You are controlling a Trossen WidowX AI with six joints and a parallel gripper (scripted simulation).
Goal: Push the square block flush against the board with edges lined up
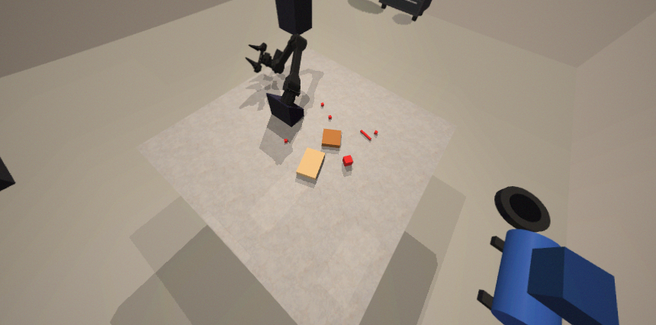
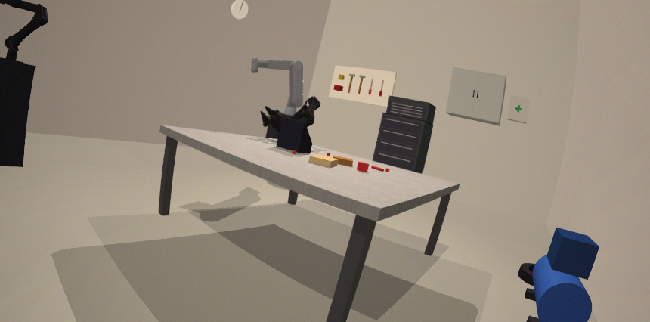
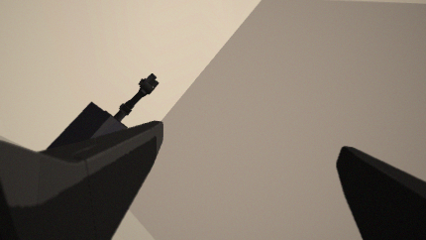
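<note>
The short red rod lies 870 mm ahead of my gripper tip, 90 mm to the left of it and 190 mm below it. The rest, counted from my gripper tip: red cube (890 mm ahead, 130 mm to the right, 180 mm below); tan board (750 mm ahead, 260 mm to the right, 180 mm below); square block (730 mm ahead, 70 mm to the right, 180 mm below).
</note>
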